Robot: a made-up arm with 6 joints. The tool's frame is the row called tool. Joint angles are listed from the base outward.
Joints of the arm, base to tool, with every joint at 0 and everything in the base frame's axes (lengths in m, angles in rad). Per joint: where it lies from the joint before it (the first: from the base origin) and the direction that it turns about. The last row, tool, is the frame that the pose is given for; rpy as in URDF.
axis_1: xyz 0 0 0.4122 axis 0 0 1
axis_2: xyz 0 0 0 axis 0 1 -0.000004
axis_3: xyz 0.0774 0 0.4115 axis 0 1 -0.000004
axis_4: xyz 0.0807 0 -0.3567 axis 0 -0.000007 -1
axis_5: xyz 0 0 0 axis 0 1 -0.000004
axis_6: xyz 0.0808 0 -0.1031 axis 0 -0.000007 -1
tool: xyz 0 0 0 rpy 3.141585 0 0
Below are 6 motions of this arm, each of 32 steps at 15 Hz.
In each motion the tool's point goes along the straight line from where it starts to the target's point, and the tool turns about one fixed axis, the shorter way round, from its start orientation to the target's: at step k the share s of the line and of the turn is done. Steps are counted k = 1, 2, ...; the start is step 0. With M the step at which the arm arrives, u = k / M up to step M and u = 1 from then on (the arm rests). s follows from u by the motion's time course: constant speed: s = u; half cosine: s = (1 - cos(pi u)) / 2; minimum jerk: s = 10 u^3 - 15 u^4 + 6 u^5.
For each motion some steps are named. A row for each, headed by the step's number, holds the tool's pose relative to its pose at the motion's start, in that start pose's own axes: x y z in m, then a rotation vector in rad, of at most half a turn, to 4 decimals.
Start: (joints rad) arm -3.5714 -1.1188 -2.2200 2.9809 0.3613 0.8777
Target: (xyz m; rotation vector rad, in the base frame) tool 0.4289 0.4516 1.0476 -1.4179 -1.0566 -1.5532
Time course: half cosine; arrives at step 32
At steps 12, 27, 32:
12: -0.0735 -0.1702 -0.0745 0.3513 -0.3612 0.0684
27: -0.2241 -0.5189 -0.2270 1.0709 -1.1011 0.2086
32: -0.2381 -0.5515 -0.2413 1.1381 -1.1702 0.2217

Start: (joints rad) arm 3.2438 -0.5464 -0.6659 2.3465 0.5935 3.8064
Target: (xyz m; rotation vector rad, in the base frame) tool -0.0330 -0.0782 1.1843 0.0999 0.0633 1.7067
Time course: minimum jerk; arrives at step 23
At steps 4, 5, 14, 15, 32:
4: 0.0203 -0.0062 -0.0080 0.0370 0.0546 0.0371
5: 0.0368 -0.0113 -0.0144 0.0671 0.0990 0.0672
14: 0.3561 -0.1092 -0.1392 0.6482 0.9569 0.6495
15: 0.3923 -0.1203 -0.1533 0.7140 1.0539 0.7154
32: 0.5106 -0.1566 -0.1996 0.9294 1.3719 0.9312

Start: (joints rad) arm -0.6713 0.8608 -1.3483 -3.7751 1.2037 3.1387
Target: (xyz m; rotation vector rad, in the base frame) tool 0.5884 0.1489 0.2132 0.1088 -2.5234 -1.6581
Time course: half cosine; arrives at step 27
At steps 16, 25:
16: 0.0651 -0.3518 -0.0225 0.9528 0.8390 -0.7506
25: 0.0999 -0.5394 -0.0345 1.4609 1.2864 -1.1509

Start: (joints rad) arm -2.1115 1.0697 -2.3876 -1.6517 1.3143 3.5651
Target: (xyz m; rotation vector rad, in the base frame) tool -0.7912 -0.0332 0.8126 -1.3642 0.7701 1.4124
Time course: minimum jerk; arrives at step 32
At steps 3, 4, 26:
3: 0.0037 -0.0027 0.0032 0.0057 0.0043 0.0074
4: 0.0083 -0.0061 0.0072 0.0128 0.0097 0.0167
26: 0.4905 -0.3637 0.4289 0.7580 0.5770 0.9906

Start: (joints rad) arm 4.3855 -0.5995 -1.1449 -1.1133 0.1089 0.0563
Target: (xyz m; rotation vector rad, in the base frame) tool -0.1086 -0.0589 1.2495 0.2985 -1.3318 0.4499
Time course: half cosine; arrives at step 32
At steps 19, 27, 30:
19: 0.0009 0.2104 -0.0861 -0.4110 -0.1534 0.6038
27: 0.0013 0.3068 -0.1256 -0.5995 -0.2237 0.8807
30: 0.0014 0.3229 -0.1322 -0.6310 -0.2354 0.9270

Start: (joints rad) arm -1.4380 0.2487 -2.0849 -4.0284 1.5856 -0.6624
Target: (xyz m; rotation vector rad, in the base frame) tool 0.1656 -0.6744 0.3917 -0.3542 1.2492 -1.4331
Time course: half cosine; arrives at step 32
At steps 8, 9, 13, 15, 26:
8: -0.0522 0.0547 -0.0624 -0.0655 0.1051 0.1382
9: -0.0651 0.0683 -0.0778 -0.0818 0.1311 0.1725
13: -0.1264 0.1326 -0.1511 -0.1588 0.2546 0.3349
15: -0.1607 0.1685 -0.1921 -0.2018 0.3236 0.4257
26: -0.3263 0.3421 -0.3900 -0.4097 0.6570 0.8643

